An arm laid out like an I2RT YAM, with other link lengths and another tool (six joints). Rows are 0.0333 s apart.
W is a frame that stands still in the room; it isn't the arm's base.
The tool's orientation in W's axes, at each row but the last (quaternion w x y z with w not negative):
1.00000, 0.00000, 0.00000, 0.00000
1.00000, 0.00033, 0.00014, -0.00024
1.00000, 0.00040, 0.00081, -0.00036
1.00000, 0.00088, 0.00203, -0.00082
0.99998, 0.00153, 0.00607, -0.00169
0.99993, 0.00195, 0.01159, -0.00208
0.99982, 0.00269, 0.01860, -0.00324
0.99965, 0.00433, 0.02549, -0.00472
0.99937, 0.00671, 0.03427, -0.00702
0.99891, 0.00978, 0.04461, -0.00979
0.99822, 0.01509, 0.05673, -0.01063
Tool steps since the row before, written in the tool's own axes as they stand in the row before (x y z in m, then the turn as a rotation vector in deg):
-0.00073, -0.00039, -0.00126, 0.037, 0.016, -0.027
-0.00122, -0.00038, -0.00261, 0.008, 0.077, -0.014
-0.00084, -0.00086, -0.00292, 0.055, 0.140, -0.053
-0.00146, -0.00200, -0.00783, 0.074, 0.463, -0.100
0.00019, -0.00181, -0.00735, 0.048, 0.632, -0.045
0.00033, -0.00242, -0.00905, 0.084, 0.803, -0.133
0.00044, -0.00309, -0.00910, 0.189, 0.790, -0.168
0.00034, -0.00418, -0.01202, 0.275, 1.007, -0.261
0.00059, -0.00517, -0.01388, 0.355, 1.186, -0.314
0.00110, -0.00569, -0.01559, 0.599, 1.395, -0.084
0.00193, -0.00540, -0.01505, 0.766, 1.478, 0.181
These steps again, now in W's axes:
-0.00073, -0.00039, -0.00126, 0.037, 0.016, -0.027
-0.00122, -0.00038, -0.00261, 0.008, 0.077, -0.014
-0.00085, -0.00086, -0.00292, 0.055, 0.140, -0.053
-0.00150, -0.00198, -0.00783, 0.074, 0.463, -0.099
0.00009, -0.00179, -0.00736, 0.050, 0.632, -0.044
0.00011, -0.00239, -0.00906, 0.084, 0.803, -0.132
0.00008, -0.00304, -0.00913, 0.188, 0.790, -0.171
-0.00031, -0.00408, -0.01206, 0.271, 1.007, -0.266
-0.00044, -0.00498, -0.01395, 0.350, 1.185, -0.322
-0.00041, -0.00539, -0.01573, 0.618, 1.385, -0.111
0.00009, -0.00496, -0.01532, 0.815, 1.456, 0.135

